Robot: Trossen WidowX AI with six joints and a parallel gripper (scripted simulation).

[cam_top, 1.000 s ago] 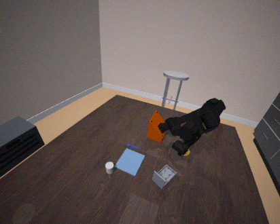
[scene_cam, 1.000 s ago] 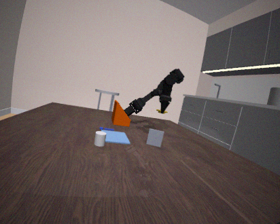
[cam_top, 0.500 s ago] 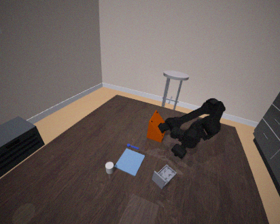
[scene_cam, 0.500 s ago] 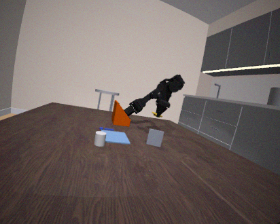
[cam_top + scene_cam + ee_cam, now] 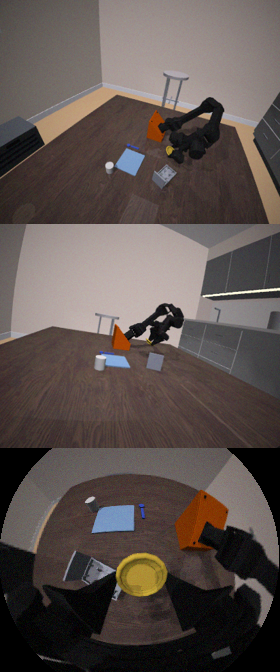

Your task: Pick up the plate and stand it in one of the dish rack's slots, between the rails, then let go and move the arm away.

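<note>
Now: gripper tip 100 mm short of the grey dish rack, 70 mm above it and 20 mm to the right of it. The rest, counted from my gripper tip: yellow plate 10 mm above; then blue mat 190 mm to the right, 110 mm ahead, 90 mm below; then blue spoon 240 mm to the right, 90 mm below, 10 mm ahead.
</note>
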